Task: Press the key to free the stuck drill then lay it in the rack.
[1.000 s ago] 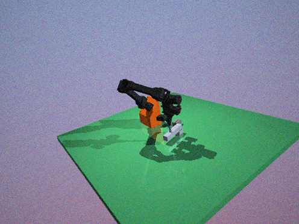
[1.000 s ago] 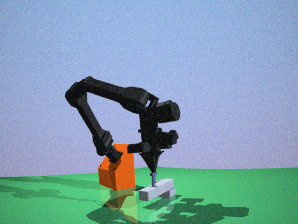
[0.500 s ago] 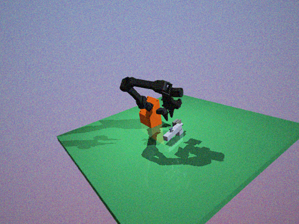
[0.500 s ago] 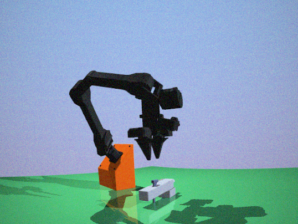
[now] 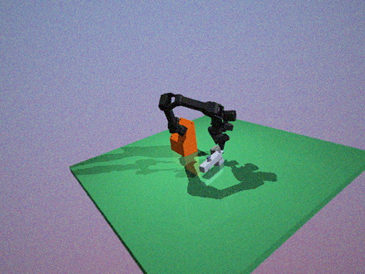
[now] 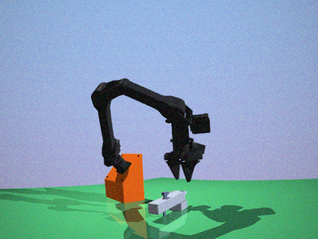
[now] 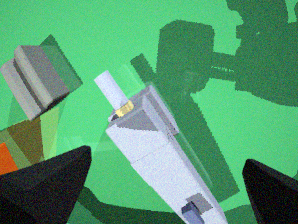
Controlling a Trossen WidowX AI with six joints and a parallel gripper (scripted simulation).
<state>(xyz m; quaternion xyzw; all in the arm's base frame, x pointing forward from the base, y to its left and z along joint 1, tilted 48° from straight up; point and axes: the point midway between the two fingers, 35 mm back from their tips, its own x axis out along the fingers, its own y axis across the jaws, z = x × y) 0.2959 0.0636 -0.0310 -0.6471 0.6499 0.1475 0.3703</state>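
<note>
Now: gripper tip 20 mm past the drill, 10 mm to the left of it and 60 mm above it. Also, from my gripper tip: pale grey block: 60 mm to the right, 70 mm below; slim blue-grey key: 10 mm ahead, 90 mm to the right, 60 mm below.
</note>
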